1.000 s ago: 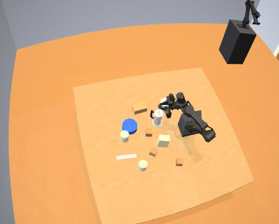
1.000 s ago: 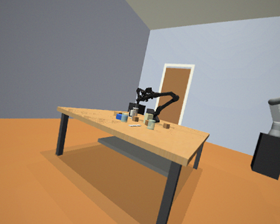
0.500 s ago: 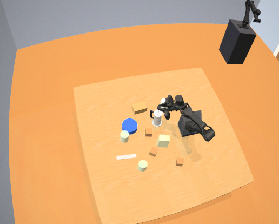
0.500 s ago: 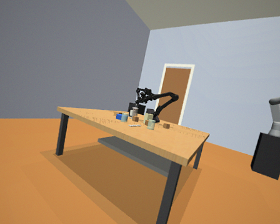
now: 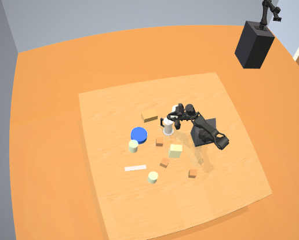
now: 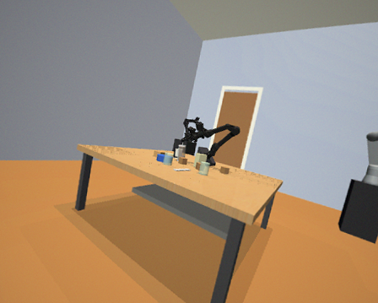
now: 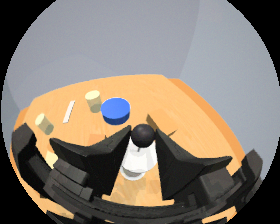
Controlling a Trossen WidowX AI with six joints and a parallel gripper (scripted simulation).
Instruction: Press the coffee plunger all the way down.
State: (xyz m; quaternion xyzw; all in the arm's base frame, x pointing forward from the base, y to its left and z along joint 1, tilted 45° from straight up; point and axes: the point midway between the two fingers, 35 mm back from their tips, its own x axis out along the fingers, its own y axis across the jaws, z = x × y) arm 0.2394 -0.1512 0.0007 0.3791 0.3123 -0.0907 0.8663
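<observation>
Now: the coffee press 10 cm below my gripper tip and 1 cm behind it. Round my gripper tip: blue disc 20 cm ahead, 16 cm below, 3 cm to the left; then tan block 16 cm below, 13 cm to the right, 9 cm ahead; then white cylinder 14 cm below, 12 cm behind, 11 cm to the right.
</observation>
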